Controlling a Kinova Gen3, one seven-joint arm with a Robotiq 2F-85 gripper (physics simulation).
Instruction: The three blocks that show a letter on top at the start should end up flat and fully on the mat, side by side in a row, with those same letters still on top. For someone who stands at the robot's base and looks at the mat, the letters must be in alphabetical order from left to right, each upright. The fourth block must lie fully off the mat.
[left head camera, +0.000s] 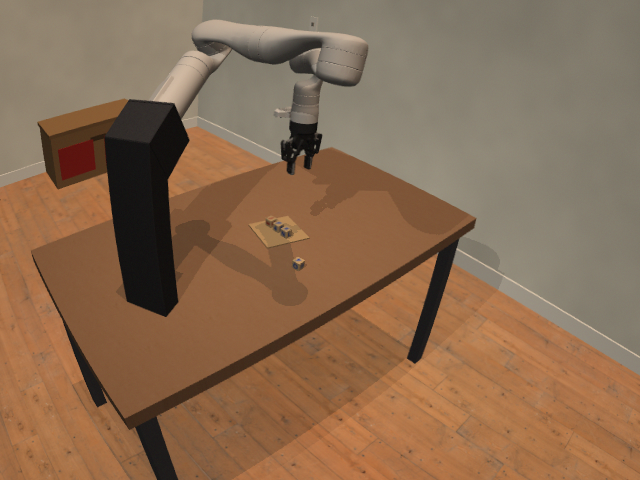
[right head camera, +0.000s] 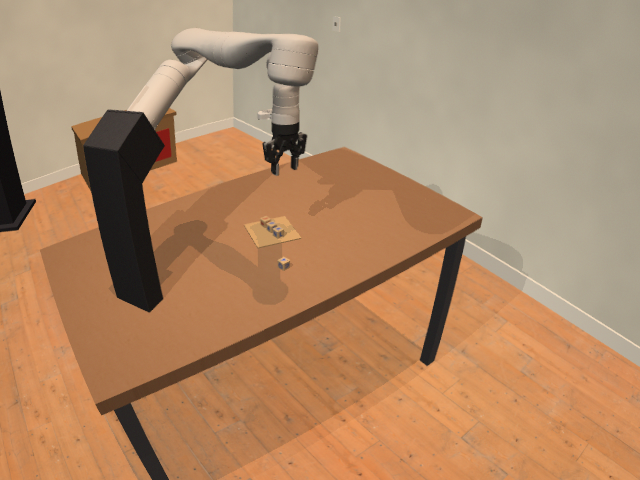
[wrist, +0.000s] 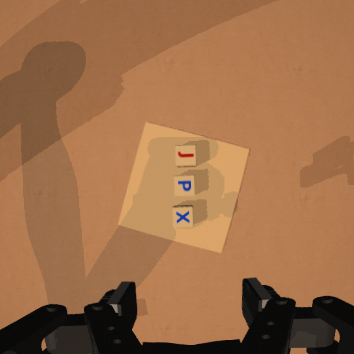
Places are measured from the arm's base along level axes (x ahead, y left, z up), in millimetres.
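Pixels of known places: gripper, fingertip midpoint: (left head camera: 299, 171) (right head camera: 284, 171) (wrist: 188, 297); arm's base, origin of the base link: (left head camera: 159, 119) (right head camera: 135, 127).
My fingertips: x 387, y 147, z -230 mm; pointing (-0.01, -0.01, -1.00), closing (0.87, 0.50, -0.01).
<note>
Ahead of a thing's pixels: the offset from my fingertips to its top centre. Level surfaces: height alone.
The J block {dx -51, dy +86, dz -196 mm} (left head camera: 270, 221) (right head camera: 265, 221) (wrist: 185, 155), P block {dx -35, dy +53, dz -196 mm} (left head camera: 278, 225) (right head camera: 271, 226) (wrist: 184, 185) and X block {dx -19, dy +18, dz -196 mm} (left head camera: 286, 231) (right head camera: 278, 231) (wrist: 183, 217) lie flat and fully on the mat {dx -36, dy +50, dz -221 mm} (left head camera: 268, 241) (right head camera: 261, 241) (wrist: 215, 241), in a row with small gaps. Seen from the base they read J, P, X from left to right, upright. The fourth block {dx -24, dy -139, dz -200 mm} (left head camera: 298, 263) (right head camera: 283, 263) lies off the mat, on the near side in the head views; its top mark is too small to read. My gripper (left head camera: 299, 167) (right head camera: 285, 169) (wrist: 188, 297) is open and empty, high above the blocks and table.
The brown table {dz -226 mm} (left head camera: 361, 258) (right head camera: 361, 258) bears the black base column (left head camera: 142, 222) (right head camera: 124, 222) at the left. A wooden cabinet (left head camera: 49, 155) (right head camera: 80, 149) stands on the floor behind. A grey wall (left head camera: 491, 103) (right head camera: 491, 103) rises beyond the table. Arm shadows cross the tabletop and mat.
</note>
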